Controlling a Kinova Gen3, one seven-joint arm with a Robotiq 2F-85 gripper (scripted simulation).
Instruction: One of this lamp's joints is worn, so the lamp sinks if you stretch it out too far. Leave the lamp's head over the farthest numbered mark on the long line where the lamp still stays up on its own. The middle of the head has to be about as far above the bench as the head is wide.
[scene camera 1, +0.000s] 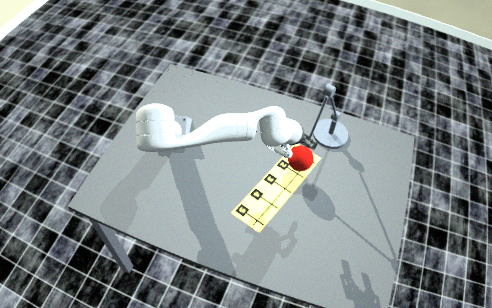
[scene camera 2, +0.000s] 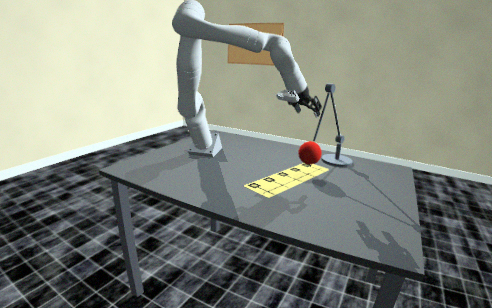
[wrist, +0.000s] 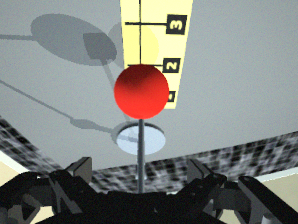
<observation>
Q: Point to a round grey base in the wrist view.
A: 127, 138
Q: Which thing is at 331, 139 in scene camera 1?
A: A round grey base.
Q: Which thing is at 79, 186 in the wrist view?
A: My gripper.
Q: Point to a red ball head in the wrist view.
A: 141, 91
</observation>
